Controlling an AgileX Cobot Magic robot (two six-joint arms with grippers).
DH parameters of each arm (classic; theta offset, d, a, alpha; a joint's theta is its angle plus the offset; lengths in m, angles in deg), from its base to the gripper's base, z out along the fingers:
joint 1: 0 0.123 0 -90
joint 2: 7.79 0 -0.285 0
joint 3: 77.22 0 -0.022 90
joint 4: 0 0.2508 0 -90
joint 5: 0 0 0.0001 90
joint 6: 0 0.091 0 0
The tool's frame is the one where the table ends.
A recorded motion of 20 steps. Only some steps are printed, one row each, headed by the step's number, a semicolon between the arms.
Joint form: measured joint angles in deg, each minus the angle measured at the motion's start. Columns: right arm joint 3, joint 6, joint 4, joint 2, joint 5, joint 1; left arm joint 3, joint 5, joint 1, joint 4, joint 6, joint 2.
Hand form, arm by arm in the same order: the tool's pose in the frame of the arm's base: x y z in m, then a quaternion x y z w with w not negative. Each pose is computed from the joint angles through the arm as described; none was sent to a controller.
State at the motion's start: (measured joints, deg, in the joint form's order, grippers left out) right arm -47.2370 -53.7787 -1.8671 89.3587 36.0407 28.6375; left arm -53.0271 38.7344 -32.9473 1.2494 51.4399 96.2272
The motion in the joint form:
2: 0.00 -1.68 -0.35 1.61 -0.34 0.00; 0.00 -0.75 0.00 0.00 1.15 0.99
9: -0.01 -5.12 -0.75 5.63 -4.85 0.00; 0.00 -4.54 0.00 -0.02 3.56 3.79
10: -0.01 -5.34 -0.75 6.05 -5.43 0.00; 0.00 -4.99 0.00 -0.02 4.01 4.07
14: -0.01 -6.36 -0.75 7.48 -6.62 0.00; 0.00 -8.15 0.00 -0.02 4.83 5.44
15: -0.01 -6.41 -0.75 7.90 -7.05 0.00; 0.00 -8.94 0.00 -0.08 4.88 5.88
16: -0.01 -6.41 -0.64 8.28 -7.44 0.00; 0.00 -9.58 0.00 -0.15 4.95 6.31
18: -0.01 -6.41 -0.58 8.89 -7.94 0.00; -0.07 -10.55 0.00 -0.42 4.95 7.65
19: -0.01 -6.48 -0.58 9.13 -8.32 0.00; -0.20 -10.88 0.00 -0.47 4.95 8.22
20: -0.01 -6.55 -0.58 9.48 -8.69 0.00; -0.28 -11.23 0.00 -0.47 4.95 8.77
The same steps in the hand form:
2: 0.2442 0.1310 0.1772 -0.67389 0.72621 -0.04433 0.12855; 0.2542 -0.1633 0.1681 0.68048 0.72418 0.02655 0.10866
9: 0.2531 0.1358 0.1594 -0.69756 0.70264 -0.05039 0.13102; 0.2606 -0.1676 0.1545 0.69507 0.70879 0.02991 0.11661
10: 0.2541 0.1364 0.1576 -0.69886 0.70107 -0.05085 0.13230; 0.2613 -0.1681 0.1531 0.69776 0.70589 0.03060 0.11795
14: 0.2564 0.1377 0.1508 -0.70551 0.69481 -0.05107 0.12996; 0.2659 -0.1712 0.1469 0.70156 0.69925 0.03426 0.13296
15: 0.2571 0.1381 0.1489 -0.70588 0.69442 -0.05102 0.13006; 0.2670 -0.1720 0.1448 0.70133 0.69889 0.03452 0.13599
16: 0.2577 0.1386 0.1471 -0.70540 0.69490 -0.05037 0.13033; 0.2679 -0.1726 0.1427 0.70128 0.69858 0.03454 0.13784
18: 0.2586 0.1391 0.1442 -0.70529 0.69521 -0.04966 0.12955; 0.2696 -0.1740 0.1359 0.70028 0.70012 0.03250 0.13561
19: 0.2591 0.1394 0.1431 -0.70564 0.69461 -0.04997 0.13071; 0.2706 -0.1747 0.1334 0.70014 0.70044 0.03202 0.13474
20: 0.2597 0.1398 0.1415 -0.70610 0.69411 -0.05000 0.13087; 0.2714 -0.1752 0.1307 0.70026 0.70053 0.03177 0.13374

